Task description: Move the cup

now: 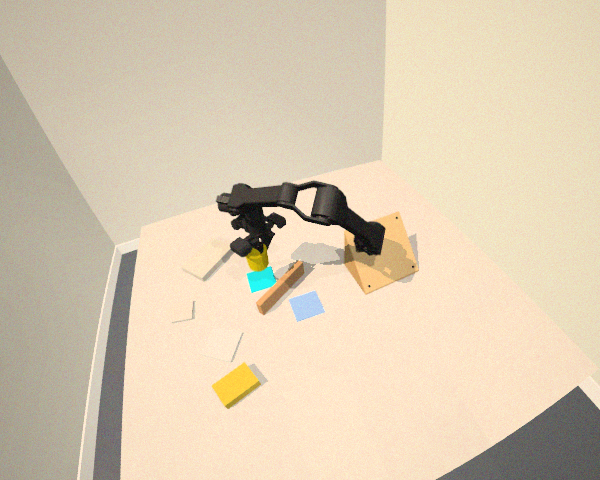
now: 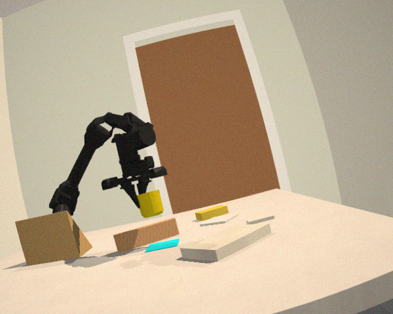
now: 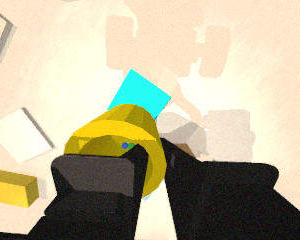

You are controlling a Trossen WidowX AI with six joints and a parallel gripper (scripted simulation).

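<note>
My gripper tip is now 100 mm above the wooden bar, 80 mm to the right of it and 30 mm past it. Also, from my gripper tip: light blue pad: 150 mm to the left, 130 mm below, 90 mm behind; then yellow cup: 20 mm to the left, 20 mm ahead.
</note>
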